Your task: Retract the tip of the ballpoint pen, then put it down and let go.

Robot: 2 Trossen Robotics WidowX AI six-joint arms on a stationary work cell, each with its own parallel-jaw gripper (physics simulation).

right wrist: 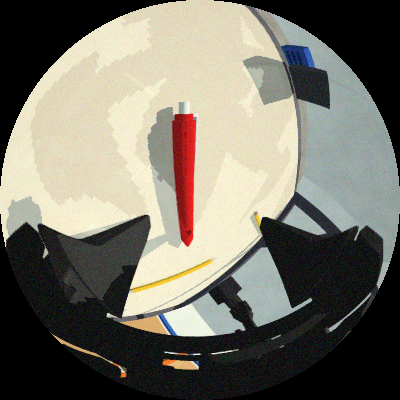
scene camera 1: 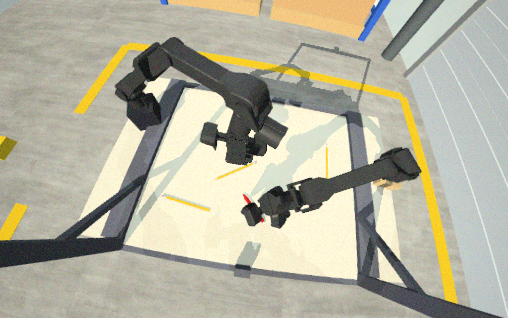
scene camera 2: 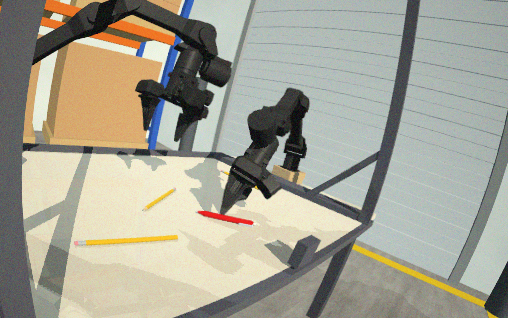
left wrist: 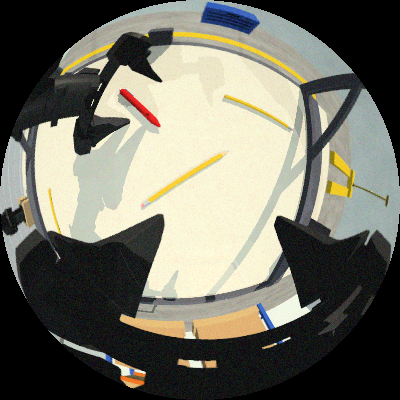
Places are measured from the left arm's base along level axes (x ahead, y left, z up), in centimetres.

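Pixels of known places: left gripper, between the fingertips: (scene camera 2: 160,136) (left wrist: 222,220); right gripper, between the fingertips: (right wrist: 207,222) (scene camera 2: 222,211) (left wrist: 142,101); left arm's base, origin of its link: (scene camera 1: 139,103); right arm's base, origin of its link: (scene camera 2: 290,169).
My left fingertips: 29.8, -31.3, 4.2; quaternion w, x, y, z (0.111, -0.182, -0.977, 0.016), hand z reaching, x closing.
Note:
Ahead of a thing's pixels: the offset from my left fingertips to its top centre, as dx, dy, dz.
The red ballpoint pen {+4.1, -17.8, -13.4} (scene camera 1: 246,198) (scene camera 2: 227,218) (left wrist: 140,108) (right wrist: 184,165) lies flat on the table. In the right wrist view its white button end is at the top and its pointed end at the bottom; whether the writing tip is out is too small to tell. My right gripper (scene camera 1: 265,218) (scene camera 2: 247,204) (left wrist: 142,101) (right wrist: 207,222) is open and empty, low over the pen, with its fingers on either side of it, and hides part of it in scene camera 1. My left gripper (scene camera 1: 223,145) (scene camera 2: 162,134) (left wrist: 222,220) is open and empty, high above the table's back part.
One yellow pencil {-19.5, -9.5, -14.1} (scene camera 1: 187,203) (scene camera 2: 127,240) (left wrist: 257,111) lies left of the pen in scene camera 1. Another pencil {+1.3, -1.8, -13.9} (scene camera 1: 235,171) (scene camera 2: 160,199) (left wrist: 187,177) lies near the middle, a third pencil {+40.9, -8.0, -14.1} (scene camera 1: 327,162) at the right. A dark block {-4.9, -36.2, -9.1} (scene camera 1: 242,271) (scene camera 2: 304,251) stands at the front edge.

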